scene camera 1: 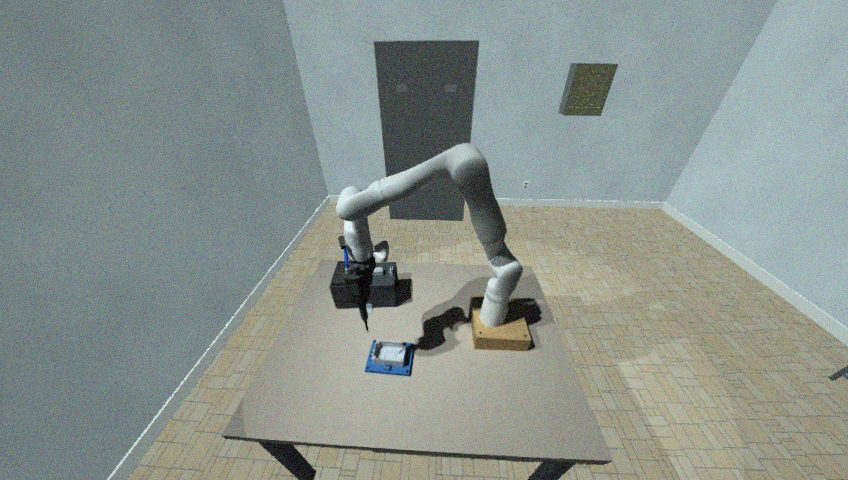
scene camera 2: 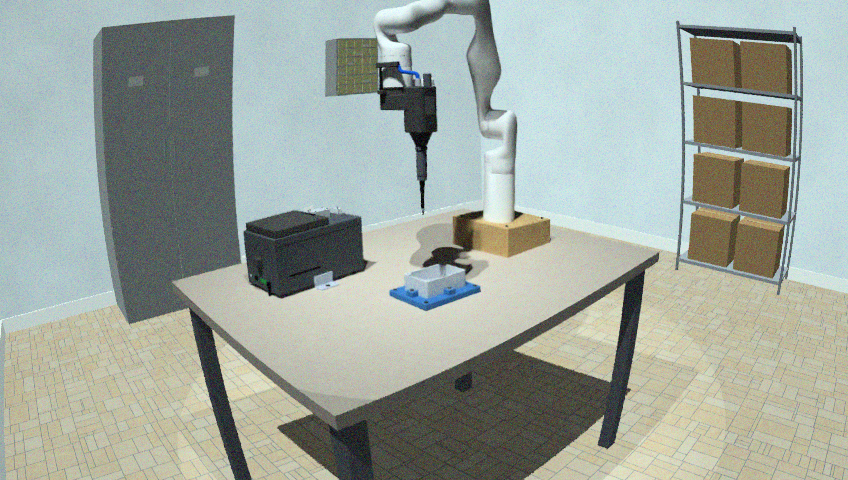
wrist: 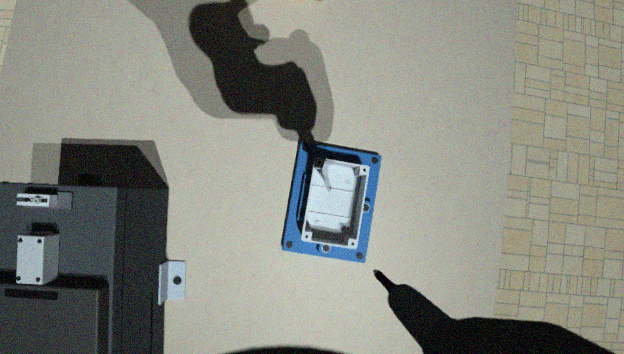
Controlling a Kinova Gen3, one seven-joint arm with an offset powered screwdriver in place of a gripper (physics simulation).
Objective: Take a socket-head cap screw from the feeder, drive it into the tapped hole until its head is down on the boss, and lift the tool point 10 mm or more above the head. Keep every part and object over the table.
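My screwdriver (scene camera 1: 367,328) (scene camera 2: 423,212) (wrist: 376,272) points down and hangs in the air above the table. A small greyish end shows at its tip in the wrist view, which looks like a cap screw's head or shank; it is tiny. The light grey open-topped housing (scene camera 1: 390,361) (scene camera 2: 424,286) (wrist: 327,200) sits on the blue fixture plate (scene camera 1: 374,369) (scene camera 2: 461,295) (wrist: 306,248). Small holes show in its corner bosses; which is the tapped hole I cannot tell. In the wrist view the tip appears outside the plate's lower right corner. The black feeder (scene camera 1: 346,295) (scene camera 2: 303,258) (wrist: 142,250) stands apart from the plate.
A light bracket (scene camera 2: 325,280) (wrist: 175,280) stands at the feeder's side. The arm's wooden base block (scene camera 1: 502,340) (scene camera 2: 526,236) stands on the table (scene camera 1: 416,416) (scene camera 2: 333,356). The arm's shadow falls across the housing's corner. A cabinet and a shelf rack (scene camera 2: 680,148) stand beyond the table.
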